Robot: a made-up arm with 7 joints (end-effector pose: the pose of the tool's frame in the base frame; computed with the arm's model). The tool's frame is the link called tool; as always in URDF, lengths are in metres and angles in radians. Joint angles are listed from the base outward.
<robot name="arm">
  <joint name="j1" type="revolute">
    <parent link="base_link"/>
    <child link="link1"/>
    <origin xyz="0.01 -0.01 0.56"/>
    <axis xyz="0 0 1"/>
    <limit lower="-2.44" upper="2.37" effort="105" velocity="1.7"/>
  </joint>
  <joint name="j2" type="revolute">
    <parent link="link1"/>
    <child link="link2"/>
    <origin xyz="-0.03 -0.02 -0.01"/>
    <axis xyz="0 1 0"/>
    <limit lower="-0.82" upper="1.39" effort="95" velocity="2.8"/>
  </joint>
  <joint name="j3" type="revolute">
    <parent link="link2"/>
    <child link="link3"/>
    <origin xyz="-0.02 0 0.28"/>
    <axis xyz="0 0 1"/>
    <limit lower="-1.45" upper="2.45" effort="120" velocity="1.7"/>
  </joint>
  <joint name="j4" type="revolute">
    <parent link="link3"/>
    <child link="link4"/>
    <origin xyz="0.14 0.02 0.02"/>
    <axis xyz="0 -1 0"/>
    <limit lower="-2.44" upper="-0.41" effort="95" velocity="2.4"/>
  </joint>
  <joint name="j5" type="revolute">
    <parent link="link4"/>
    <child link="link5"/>
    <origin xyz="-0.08 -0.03 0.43"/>
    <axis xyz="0 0 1"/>
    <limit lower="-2.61" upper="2.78" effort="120" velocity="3.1"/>
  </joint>
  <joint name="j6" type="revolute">
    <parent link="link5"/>
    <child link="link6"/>
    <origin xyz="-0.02 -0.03 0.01"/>
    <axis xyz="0 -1 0"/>
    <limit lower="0.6" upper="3.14" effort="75" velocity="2.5"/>
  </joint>
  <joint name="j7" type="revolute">
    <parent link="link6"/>
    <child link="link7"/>
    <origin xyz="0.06 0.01 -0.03"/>
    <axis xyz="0 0 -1"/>
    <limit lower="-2.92" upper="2.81" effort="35" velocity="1.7"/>
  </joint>
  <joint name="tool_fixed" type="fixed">
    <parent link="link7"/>
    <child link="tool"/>
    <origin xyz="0 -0.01 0.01" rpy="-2.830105 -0.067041 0.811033"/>
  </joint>
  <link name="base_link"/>
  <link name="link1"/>
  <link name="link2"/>
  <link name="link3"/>
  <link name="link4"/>
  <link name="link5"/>
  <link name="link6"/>
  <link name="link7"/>
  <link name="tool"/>
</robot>
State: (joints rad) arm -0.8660 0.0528 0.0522 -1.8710 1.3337 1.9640 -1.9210
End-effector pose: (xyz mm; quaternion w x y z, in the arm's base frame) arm 385.4 -493.5 732.4 0.0168 0.6263 0.6013 0.4959
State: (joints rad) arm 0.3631 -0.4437 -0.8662 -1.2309 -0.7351 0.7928 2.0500
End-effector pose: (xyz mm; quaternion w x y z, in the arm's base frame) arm 199.3 -439.2 1149.7 0.0985 0.4971 -0.8564 0.0989
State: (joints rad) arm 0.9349 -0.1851 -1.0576 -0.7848 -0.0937 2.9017 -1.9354
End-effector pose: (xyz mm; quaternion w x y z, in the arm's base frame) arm 268.2 -238.1 1315.5 0.8313 0.3019 0.4640 0.0493
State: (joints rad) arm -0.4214 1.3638 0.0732 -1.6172 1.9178 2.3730 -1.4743
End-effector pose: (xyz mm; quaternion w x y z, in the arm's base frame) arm 372.2 -203.7 1.9 0.4136 -0.8352 -0.0506 -0.3590
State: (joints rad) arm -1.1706 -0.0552 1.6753 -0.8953 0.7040 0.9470 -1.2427
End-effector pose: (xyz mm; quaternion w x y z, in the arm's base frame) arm 393.9 296.3 1177.2 0.2072 -0.0343 -0.9770 -0.0369
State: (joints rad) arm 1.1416 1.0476 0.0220 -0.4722 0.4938 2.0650 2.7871
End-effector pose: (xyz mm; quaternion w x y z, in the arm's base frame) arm 378.9 683.0 721.4 0.3750 -0.7904 0.4614 0.1479
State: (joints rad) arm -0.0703 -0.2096 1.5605 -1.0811 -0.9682 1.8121 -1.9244
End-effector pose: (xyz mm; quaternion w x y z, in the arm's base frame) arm -123.3 523.9 1166.4 0.6587 -0.2768 0.6769 -0.1768
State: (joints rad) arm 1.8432 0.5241 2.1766 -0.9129 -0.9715 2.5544 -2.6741
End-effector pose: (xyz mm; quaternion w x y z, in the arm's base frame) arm -324.9 -47.5 1309.5 0.2194 -0.5541 -0.1002 0.7968
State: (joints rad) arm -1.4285 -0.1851 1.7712 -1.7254 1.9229 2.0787 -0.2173
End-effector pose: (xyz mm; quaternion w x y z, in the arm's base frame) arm 593.6 270.3 786.4 0.7352 -0.5419 -0.2252 -0.3392
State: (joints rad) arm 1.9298 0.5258 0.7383 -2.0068 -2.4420 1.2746 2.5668
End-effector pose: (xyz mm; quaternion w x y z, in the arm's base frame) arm -514.2 273.8 484.7 0.4154 -0.1986 -0.5392 -0.7051
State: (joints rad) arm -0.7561 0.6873 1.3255 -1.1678 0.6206 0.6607 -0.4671
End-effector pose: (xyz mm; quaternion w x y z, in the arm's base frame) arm 646.4 100.4 864.3 0.6541 -0.1790 -0.7214 0.1400
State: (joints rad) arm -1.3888 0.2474 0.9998 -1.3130 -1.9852 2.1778 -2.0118
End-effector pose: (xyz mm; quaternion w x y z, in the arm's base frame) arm 581.6 -276.4 970.0 0.1495 0.0908 0.4974 -0.8497
